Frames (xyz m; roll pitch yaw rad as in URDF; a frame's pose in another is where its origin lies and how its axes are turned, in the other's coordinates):
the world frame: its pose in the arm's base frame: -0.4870 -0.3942 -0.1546 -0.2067 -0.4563 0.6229
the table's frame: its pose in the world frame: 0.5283 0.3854 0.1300 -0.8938 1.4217 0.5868
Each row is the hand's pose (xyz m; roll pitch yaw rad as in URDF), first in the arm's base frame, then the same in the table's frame.
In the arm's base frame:
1: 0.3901 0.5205 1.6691 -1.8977 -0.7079 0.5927
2: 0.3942 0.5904 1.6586 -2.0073 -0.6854 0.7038
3: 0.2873 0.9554 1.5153 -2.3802 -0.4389 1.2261
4: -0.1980 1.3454 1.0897 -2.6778 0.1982 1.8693
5: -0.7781 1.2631 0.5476 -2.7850 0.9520 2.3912
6: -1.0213 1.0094 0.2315 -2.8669 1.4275 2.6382
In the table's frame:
1: -0.8305 -1.5281 -0.1705 -0.2161 -0.0309 -1.6939
2: -0.8044 -1.5551 -0.1105 -0.2551 -0.1184 -1.6840
3: -0.6608 -1.5554 0.2697 -0.3805 -0.6122 -1.5819
4: -0.4720 -1.1396 0.8700 -1.6907 -1.3326 -0.3714
5: -0.3385 -0.3896 1.1085 3.0903 -0.6446 0.8222
6: -0.2568 0.0678 1.0218 2.8362 -0.1842 0.6681

